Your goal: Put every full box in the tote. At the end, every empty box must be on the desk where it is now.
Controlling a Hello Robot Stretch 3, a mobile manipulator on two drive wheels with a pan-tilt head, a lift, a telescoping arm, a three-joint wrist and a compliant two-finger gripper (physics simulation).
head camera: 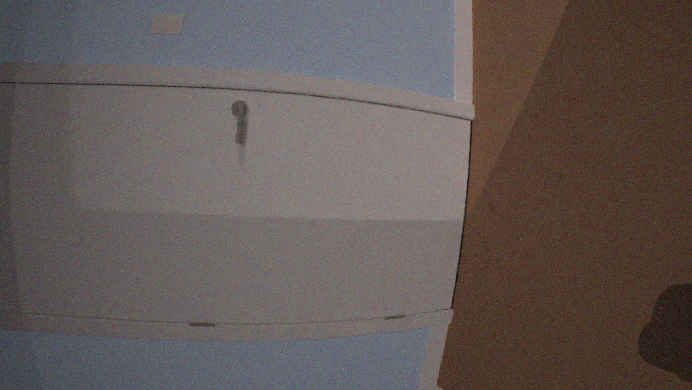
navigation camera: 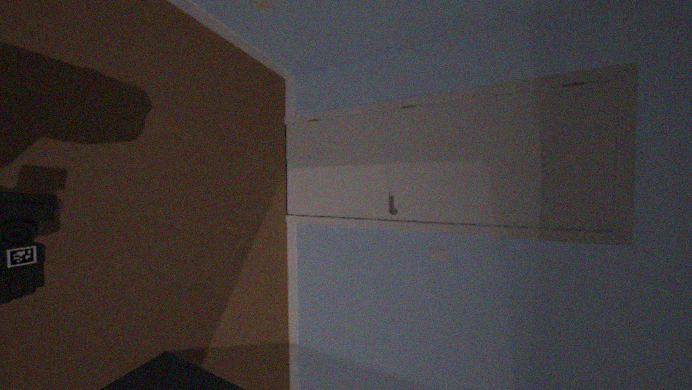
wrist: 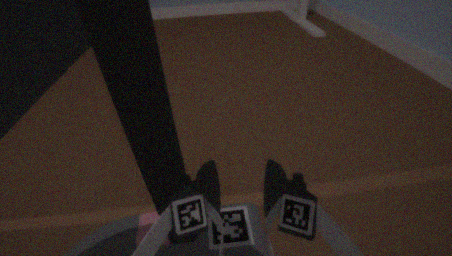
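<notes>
My gripper (wrist: 240, 179) is open in the wrist view, its two dark fingertips apart with bare brown floor seen between them. No box shows between the fingers. The full boxes, the empty boxes and the tote do not show in these views. Part of a white leg and foot (wrist: 306, 22), perhaps of the desk, stands on the floor near the wall at the top of the wrist view. The desk top does not show.
A closed white door (head camera: 300, 175) (navigation camera: 440, 145) with a grey handle (head camera: 240, 122) (navigation camera: 392, 205) is set in a blue wall (head camera: 300, 40) (navigation camera: 400, 300). A black upright post (wrist: 132, 100) crosses the left of the wrist view. Dark shadows fall on the brown floor (head camera: 575, 250) (navigation camera: 215, 175).
</notes>
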